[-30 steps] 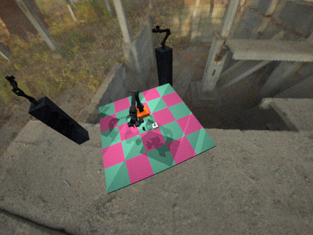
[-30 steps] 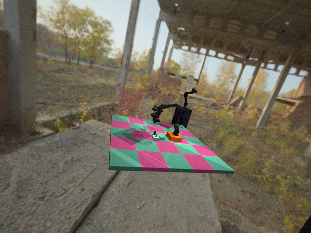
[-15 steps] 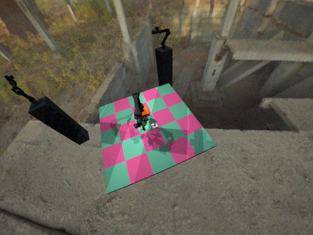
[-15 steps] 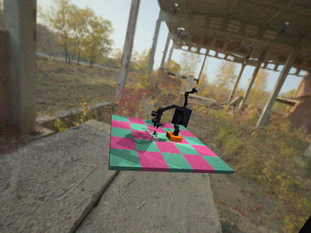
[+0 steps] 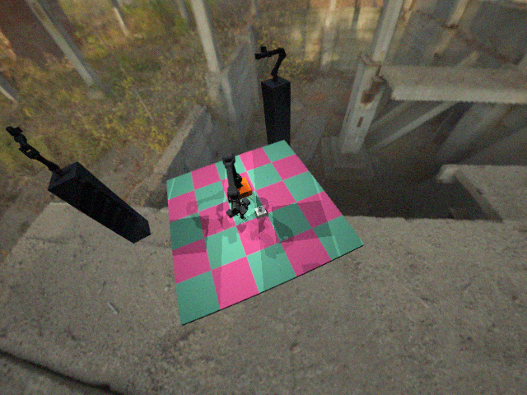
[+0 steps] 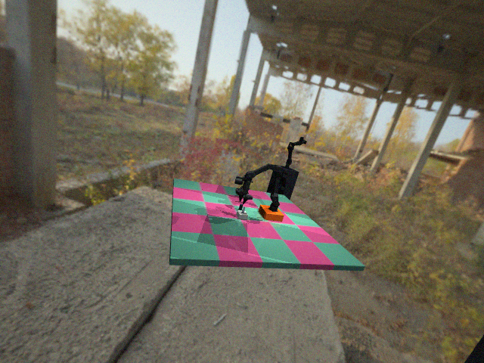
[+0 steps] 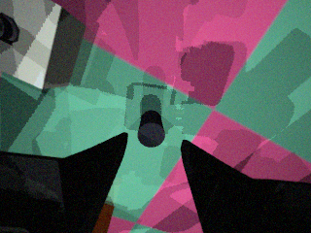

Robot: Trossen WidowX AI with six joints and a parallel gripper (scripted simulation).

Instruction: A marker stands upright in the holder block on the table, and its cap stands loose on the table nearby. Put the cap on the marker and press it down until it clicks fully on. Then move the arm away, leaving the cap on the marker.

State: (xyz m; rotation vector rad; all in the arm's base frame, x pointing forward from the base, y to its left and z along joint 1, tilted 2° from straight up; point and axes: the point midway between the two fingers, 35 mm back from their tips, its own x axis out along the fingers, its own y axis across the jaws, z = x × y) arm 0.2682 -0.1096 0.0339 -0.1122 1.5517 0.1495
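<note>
My gripper tip is 4 cm above the black cap.
</note>
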